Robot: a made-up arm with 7 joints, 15 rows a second.
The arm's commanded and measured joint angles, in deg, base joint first. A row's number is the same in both.
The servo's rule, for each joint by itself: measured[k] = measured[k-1] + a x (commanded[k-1-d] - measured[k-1]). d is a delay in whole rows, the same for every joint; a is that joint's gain. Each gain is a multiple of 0.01, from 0.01 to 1. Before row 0 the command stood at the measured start. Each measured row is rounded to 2 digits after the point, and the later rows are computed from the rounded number. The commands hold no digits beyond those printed.
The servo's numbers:
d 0
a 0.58 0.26 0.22 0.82 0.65 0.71 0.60
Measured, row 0:
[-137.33 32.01 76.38 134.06 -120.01 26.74 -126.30]
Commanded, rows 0 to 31:
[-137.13 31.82 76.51 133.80 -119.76 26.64 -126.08]
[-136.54 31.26 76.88 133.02 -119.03 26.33 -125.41]
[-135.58 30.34 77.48 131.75 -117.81 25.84 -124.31]
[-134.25 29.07 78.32 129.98 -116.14 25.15 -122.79]
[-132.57 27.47 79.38 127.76 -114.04 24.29 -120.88]
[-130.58 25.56 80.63 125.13 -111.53 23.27 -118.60]
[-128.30 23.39 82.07 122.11 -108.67 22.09 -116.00]
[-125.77 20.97 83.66 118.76 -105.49 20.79 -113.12]
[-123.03 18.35 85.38 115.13 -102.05 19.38 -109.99]
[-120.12 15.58 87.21 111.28 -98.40 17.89 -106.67]
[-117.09 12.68 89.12 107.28 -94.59 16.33 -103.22]
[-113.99 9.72 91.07 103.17 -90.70 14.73 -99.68]
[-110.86 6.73 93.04 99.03 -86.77 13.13 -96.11]
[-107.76 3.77 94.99 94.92 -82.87 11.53 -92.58]
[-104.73 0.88 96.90 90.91 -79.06 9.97 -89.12]
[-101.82 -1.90 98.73 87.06 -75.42 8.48 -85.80]
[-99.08 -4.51 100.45 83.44 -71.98 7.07 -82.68]
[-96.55 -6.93 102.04 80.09 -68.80 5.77 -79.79]
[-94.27 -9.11 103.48 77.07 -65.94 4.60 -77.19]
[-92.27 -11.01 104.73 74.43 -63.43 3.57 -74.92]
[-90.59 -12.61 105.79 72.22 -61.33 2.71 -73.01]
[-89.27 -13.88 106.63 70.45 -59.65 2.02 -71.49]
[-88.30 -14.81 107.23 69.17 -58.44 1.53 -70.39]
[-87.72 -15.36 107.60 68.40 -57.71 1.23 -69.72]
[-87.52 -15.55 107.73 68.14 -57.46 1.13 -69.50]
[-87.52 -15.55 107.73 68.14 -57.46 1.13 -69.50]
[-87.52 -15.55 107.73 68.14 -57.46 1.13 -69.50]
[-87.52 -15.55 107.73 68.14 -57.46 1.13 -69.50]
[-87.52 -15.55 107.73 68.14 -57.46 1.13 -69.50]
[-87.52 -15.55 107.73 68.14 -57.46 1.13 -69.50]
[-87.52 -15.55 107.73 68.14 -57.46 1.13 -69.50]
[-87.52 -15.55 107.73 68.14 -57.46 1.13 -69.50]
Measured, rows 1 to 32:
[-137.21 31.96 76.41 133.85 -119.85 26.67 -126.17]
[-136.82 31.78 76.51 133.17 -119.32 26.43 -125.71]
[-136.10 31.41 76.72 132.01 -118.34 26.01 -124.87]
[-135.03 30.80 77.07 130.35 -116.91 25.40 -123.62]
[-133.60 29.93 77.58 128.23 -115.04 24.61 -121.98]
[-131.85 28.79 78.25 125.69 -112.76 23.66 -119.95]
[-129.79 27.39 79.09 122.75 -110.10 22.55 -117.58]
[-127.46 25.72 80.10 119.48 -107.10 21.30 -114.90]
[-124.89 23.80 81.26 115.91 -103.82 19.94 -111.95]
[-122.12 21.66 82.57 112.11 -100.30 18.48 -108.78]
[-119.20 19.33 84.01 108.15 -96.59 16.95 -105.44]
[-116.18 16.83 85.56 104.07 -92.76 15.37 -101.98]
[-113.09 14.20 87.21 99.94 -88.87 13.78 -98.46]
[-110.00 11.49 88.92 95.82 -84.97 12.18 -94.93]
[-106.94 8.73 90.68 91.79 -81.13 10.61 -91.44]
[-103.97 5.97 92.45 87.91 -77.42 9.10 -88.06]
[-101.13 3.25 94.21 84.24 -73.88 7.66 -84.83]
[-98.47 0.60 95.93 80.84 -70.58 6.32 -81.81]
[-96.03 -1.92 97.59 77.75 -67.56 5.10 -79.04]
[-93.85 -4.28 99.16 75.03 -64.88 4.01 -76.57]
[-91.96 -6.45 100.62 72.73 -62.57 3.09 -74.43]
[-90.40 -8.38 101.94 70.86 -60.67 2.33 -72.67]
[-89.18 -10.05 103.10 69.47 -59.22 1.76 -71.30]
[-88.33 -11.43 104.09 68.59 -58.24 1.38 -70.35]
[-87.86 -12.50 104.89 68.22 -57.73 1.20 -69.84]
[-87.66 -13.29 105.51 68.15 -57.55 1.15 -69.64]
[-87.58 -13.88 106.00 68.14 -57.49 1.14 -69.56]
[-87.55 -14.31 106.38 68.14 -57.47 1.13 -69.52]
[-87.53 -14.63 106.68 68.14 -57.46 1.13 -69.51]
[-87.52 -14.87 106.91 68.14 -57.46 1.13 -69.50]
[-87.52 -15.05 107.09 68.14 -57.46 1.13 -69.50]
[-87.52 -15.18 107.23 68.14 -57.46 1.13 -69.50]

